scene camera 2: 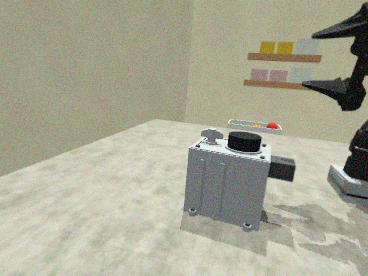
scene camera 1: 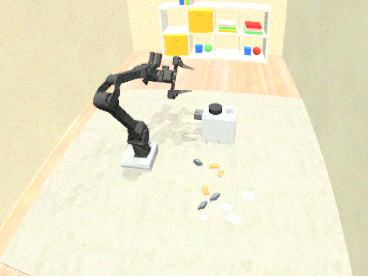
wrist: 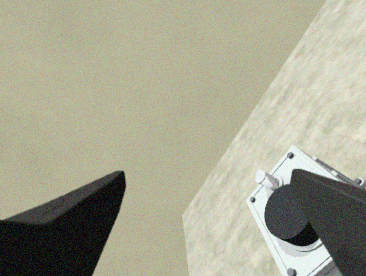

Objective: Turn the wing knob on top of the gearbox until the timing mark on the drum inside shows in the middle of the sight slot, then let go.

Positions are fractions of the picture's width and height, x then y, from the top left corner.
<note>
The gripper (scene camera 2: 0.83, 0.22) is open and holds nothing. Further things: a gearbox (scene camera 2: 0.62, 0.66).
The gripper also shows in the wrist view (wrist: 0.57, 0.65). The gearbox is seen too in scene camera 1 (scene camera 1: 0.59, 0.46) and in the wrist view (wrist: 0.79, 0.86).
</note>
